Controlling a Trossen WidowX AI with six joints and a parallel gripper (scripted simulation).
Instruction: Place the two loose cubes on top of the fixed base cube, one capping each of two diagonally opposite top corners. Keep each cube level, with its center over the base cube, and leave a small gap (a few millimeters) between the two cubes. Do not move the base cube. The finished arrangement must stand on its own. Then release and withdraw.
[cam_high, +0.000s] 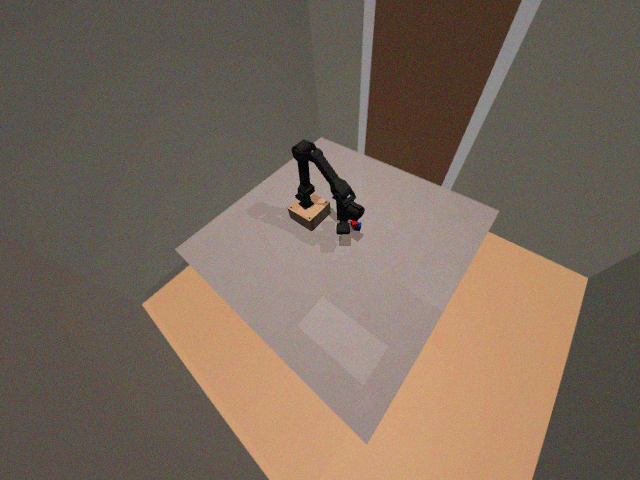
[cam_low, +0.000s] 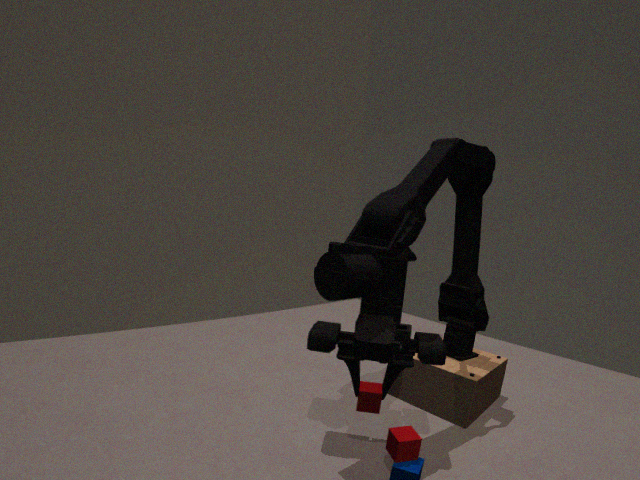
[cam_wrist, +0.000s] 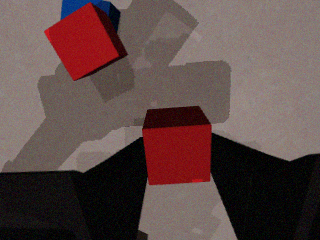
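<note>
Right now the blue cube is 1 cm ahead of my gripper tip, 10 cm to the left of it and 7 cm below it.
</note>
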